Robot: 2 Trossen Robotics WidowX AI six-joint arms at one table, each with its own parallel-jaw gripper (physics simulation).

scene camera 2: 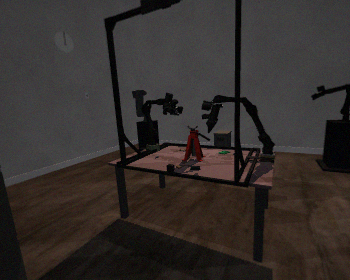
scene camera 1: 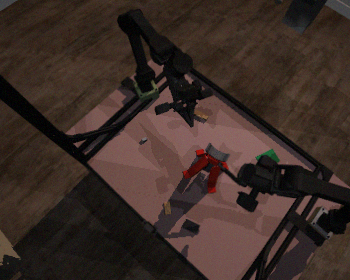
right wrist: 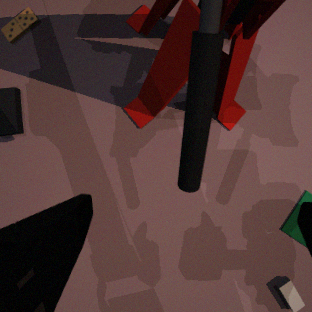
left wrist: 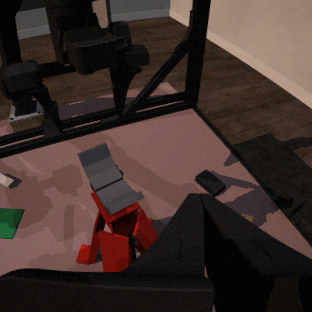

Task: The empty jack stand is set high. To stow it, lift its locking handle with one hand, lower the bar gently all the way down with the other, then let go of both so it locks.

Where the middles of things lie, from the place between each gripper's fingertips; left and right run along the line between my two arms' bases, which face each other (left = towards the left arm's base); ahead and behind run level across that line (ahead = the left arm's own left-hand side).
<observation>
My left gripper is now 2 cm short of the grey saddle bar (left wrist: 114, 193), 11 cm to the left of it and 22 cm above it. Round my left hand: dark locking handle (right wrist: 206, 43) (2 cm ahead, 19 cm to the right, 17 cm below).
The dark locking handle lies 60 mm to the left of my right hand, 40 mm below it and 10 mm ahead of it. From my right hand the other things lie so: grey saddle bar (140 mm to the left, 80 mm below, 10 mm ahead).
</observation>
